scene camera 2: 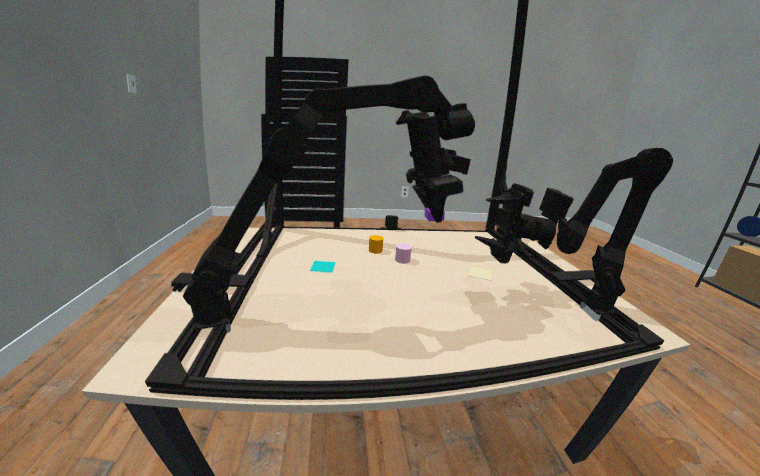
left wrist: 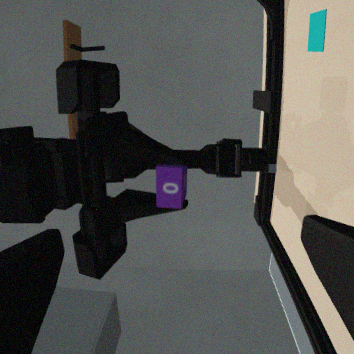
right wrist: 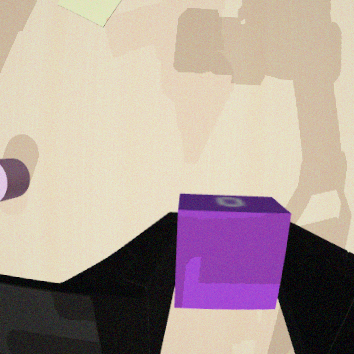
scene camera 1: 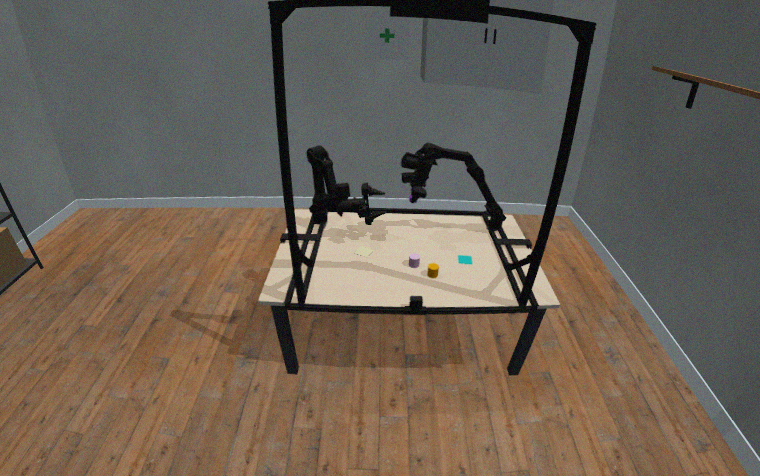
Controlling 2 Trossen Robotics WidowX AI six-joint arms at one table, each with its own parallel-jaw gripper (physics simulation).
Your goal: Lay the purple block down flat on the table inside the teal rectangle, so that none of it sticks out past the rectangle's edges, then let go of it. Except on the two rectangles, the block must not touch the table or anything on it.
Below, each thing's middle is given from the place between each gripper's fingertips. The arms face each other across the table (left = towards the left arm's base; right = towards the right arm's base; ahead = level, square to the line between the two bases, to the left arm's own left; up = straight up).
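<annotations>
The purple block (right wrist: 230,249) is 1 cm above my right hand.
As for the purple block and my left hand, the hand is 1 cm below the block, 2 cm short of it and 12 cm to the left of it.
</annotations>
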